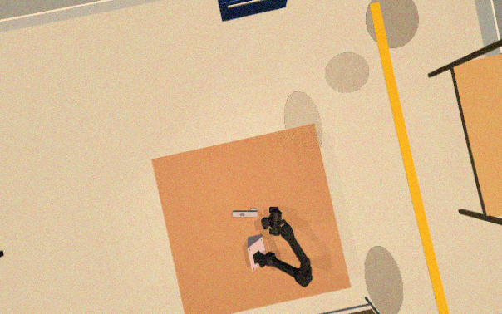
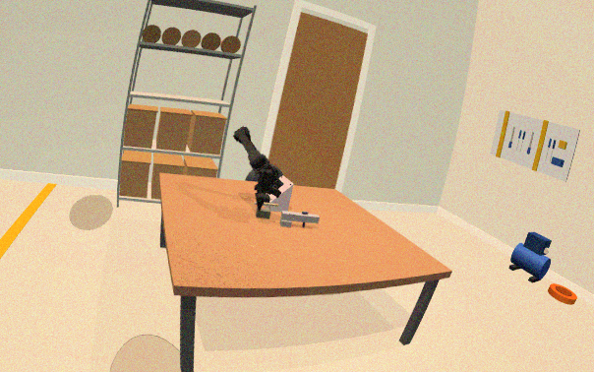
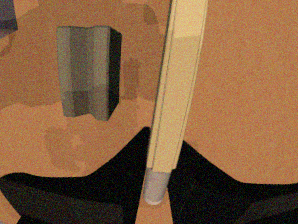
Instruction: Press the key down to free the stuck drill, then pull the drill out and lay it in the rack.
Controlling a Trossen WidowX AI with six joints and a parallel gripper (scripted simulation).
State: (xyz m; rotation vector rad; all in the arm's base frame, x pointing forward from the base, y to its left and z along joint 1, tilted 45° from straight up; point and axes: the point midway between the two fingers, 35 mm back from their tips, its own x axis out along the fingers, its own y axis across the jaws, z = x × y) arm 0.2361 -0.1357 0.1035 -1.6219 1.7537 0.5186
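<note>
The drill is 4 cm to the left of my gripper tip, 3 cm above it and 1 cm ahead of it. The rest, counted from my gripper tip: dark key knob 21 cm to the left, 7 cm ahead; dark grey rack 5 cm behind, 4 cm to the left, 4 cm below; block 19 cm to the left, 6 cm ahead, 1 cm below.
</note>
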